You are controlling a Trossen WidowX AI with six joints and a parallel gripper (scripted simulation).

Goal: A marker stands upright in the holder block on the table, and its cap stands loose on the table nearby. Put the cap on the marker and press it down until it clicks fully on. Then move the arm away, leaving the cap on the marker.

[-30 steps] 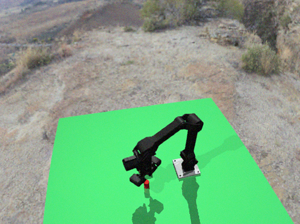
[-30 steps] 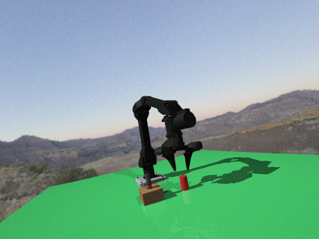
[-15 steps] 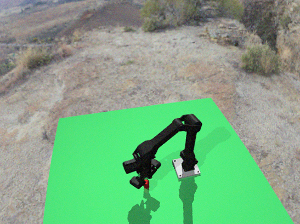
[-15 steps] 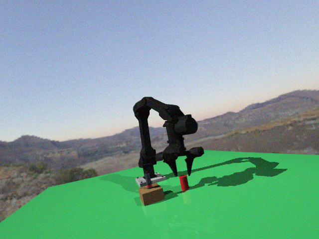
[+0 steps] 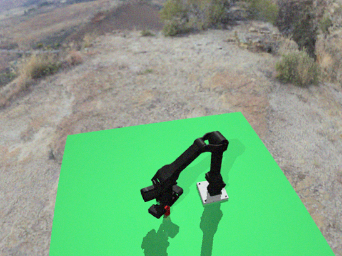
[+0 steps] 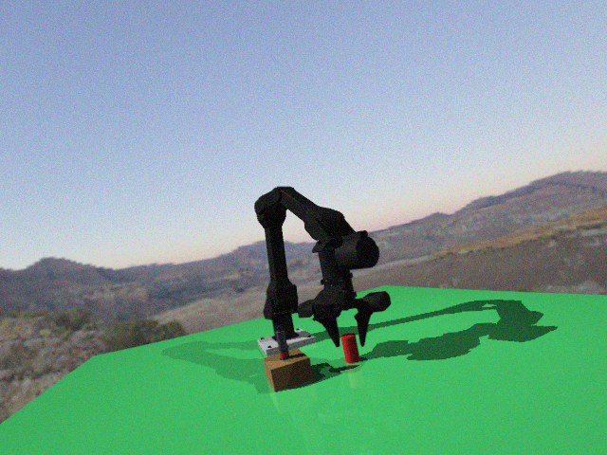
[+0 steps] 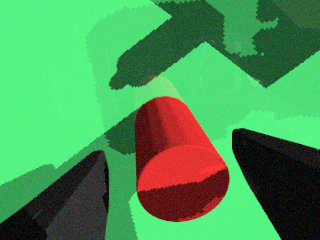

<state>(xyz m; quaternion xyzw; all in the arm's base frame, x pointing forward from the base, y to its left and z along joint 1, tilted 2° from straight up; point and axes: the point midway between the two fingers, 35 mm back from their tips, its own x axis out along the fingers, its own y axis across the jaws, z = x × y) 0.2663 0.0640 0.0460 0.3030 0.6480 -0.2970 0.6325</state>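
Right now the marker cap is right at my gripper tip. From my gripper tip the other things lie so: holder block 2 cm behind, 13 cm to the right, 1 cm below; dark marker 2 cm behind, 13 cm to the right, 5 cm above.
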